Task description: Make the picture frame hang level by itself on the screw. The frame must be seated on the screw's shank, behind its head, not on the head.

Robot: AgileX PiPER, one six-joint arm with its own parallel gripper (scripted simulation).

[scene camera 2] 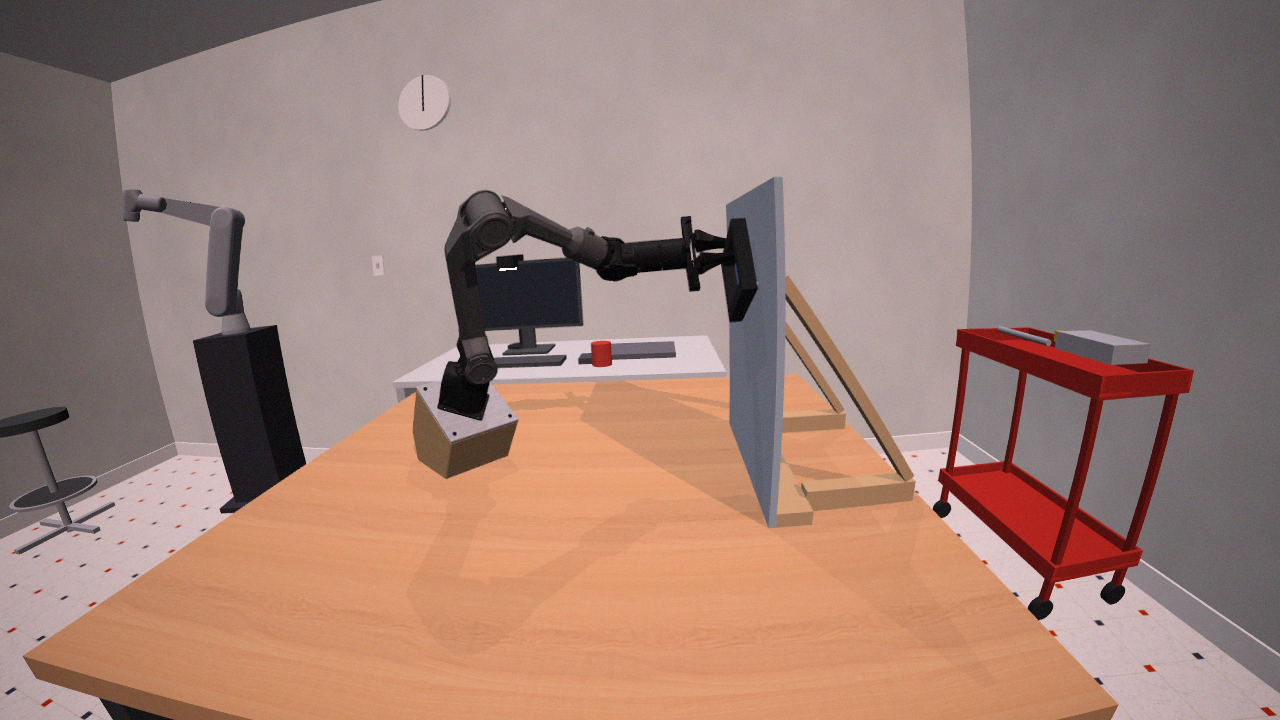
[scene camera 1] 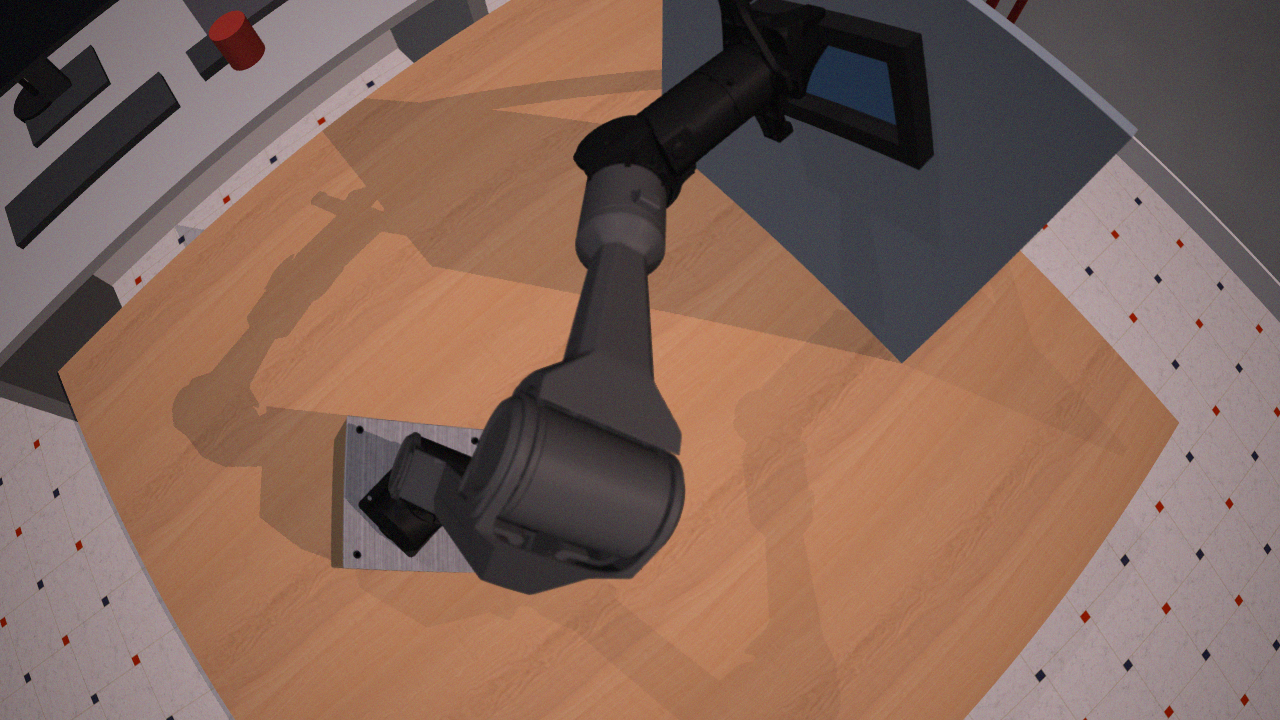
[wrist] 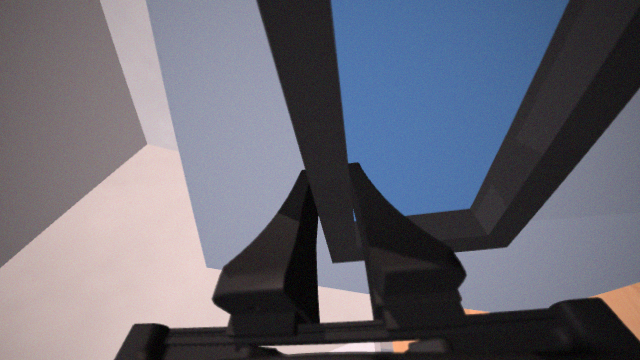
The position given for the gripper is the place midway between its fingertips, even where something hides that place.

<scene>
In view: the gripper (scene camera 1: 819, 22), a picture frame (scene camera 1: 849, 95) and a grey wall panel (scene camera 1: 1016, 134).
The picture frame shows as well in scene camera 2 (scene camera 2: 745, 284) and in the wrist view (wrist: 467, 124). The gripper shows as well in scene camera 2 (scene camera 2: 734, 249) and in the wrist view (wrist: 331, 179). The grey wall panel also shows in scene camera 2 (scene camera 2: 757, 344) and in the wrist view (wrist: 240, 157).
</scene>
